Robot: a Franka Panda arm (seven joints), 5 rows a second.
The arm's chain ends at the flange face. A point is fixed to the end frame.
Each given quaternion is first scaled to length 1.
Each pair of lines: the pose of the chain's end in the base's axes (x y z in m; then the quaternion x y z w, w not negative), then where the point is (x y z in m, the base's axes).
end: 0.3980 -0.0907 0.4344 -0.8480 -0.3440 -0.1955 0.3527
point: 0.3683 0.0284 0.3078
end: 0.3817 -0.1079 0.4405 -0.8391 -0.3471 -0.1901 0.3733
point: 0.3470 0.0149 0.3189
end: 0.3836 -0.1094 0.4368 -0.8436 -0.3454 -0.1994 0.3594
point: 0.3539 0.0116 0.3121
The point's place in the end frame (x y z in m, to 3 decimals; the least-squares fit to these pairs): -0.040 -0.024 0.170
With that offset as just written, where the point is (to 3 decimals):
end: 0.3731 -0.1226 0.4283 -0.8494 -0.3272 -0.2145 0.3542
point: 0.351 0.000 0.304
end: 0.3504 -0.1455 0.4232 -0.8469 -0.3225 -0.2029 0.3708
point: 0.323 -0.020 0.303
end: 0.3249 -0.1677 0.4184 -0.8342 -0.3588 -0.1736 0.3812
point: 0.283 -0.046 0.298
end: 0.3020 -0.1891 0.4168 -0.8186 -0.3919 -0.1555 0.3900
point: 0.249 -0.071 0.297
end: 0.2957 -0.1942 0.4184 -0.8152 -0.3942 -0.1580 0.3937
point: 0.243 -0.076 0.299
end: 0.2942 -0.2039 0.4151 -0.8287 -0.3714 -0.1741 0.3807
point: 0.251 -0.084 0.294
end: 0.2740 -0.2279 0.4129 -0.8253 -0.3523 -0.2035 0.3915
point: 0.240 -0.100 0.297
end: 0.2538 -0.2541 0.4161 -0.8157 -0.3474 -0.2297 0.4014
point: 0.226 -0.120 0.305
